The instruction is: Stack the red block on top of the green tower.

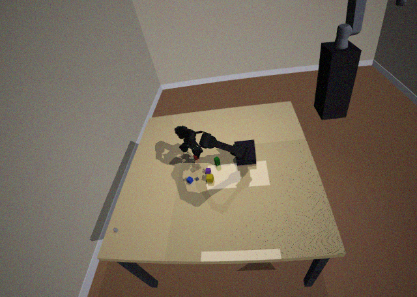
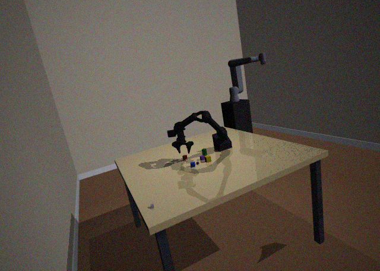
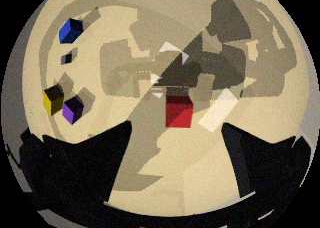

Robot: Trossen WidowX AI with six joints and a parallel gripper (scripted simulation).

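The red block is 30 mm below my gripper tip. The rest, counted from my gripper tip: yellow block 100 mm behind, 210 mm to the left, 30 mm below; blue block 30 mm ahead, 200 mm to the left, 30 mm below; purple block 90 mm behind, 140 mm to the left, 30 mm below.
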